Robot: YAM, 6 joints.
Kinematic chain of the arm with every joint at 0, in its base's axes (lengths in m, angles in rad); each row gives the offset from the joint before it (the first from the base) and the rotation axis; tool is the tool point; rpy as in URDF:
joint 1: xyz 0 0 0.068 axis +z
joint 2: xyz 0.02 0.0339 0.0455 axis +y
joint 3: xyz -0.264 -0.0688 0 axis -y
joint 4: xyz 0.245 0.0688 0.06 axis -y
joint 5: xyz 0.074 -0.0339 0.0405 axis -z
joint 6: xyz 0.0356 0 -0.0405 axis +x
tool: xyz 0 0 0 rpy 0 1.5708 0
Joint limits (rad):
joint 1: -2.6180..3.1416
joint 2: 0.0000..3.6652
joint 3: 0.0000..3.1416
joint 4: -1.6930..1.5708
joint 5: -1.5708..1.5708
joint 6: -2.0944..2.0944
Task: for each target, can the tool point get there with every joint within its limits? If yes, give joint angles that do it. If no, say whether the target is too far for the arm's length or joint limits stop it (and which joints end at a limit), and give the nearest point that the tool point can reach.
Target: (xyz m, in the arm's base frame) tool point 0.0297 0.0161 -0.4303
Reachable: no: joint limits stop it (at a limit: joint 2) | nearest point 0.0714 0.0387 -0.3393 | short by 0.103 m
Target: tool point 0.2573 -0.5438 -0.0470
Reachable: yes | joints -1.1365 3.1131 2.4589 -0.0001 -0.1302 0.0917
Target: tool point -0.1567 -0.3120 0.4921
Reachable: yes | joints 1.0885 0.2930 1.7022 1.2473 0.1671 -0.0322
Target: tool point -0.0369 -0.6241 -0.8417
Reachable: no: too far | nearest point -0.0236 -0.3985 -0.3475 | short by 0.543 m
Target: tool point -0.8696 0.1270 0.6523
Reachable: no: too far | nearest point -0.5444 0.0795 0.4461 | short by 0.388 m
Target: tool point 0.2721 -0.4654 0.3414
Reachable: yes | joints -1.1038 2.3354 2.1599 0.4228 -1.2199 0.8554
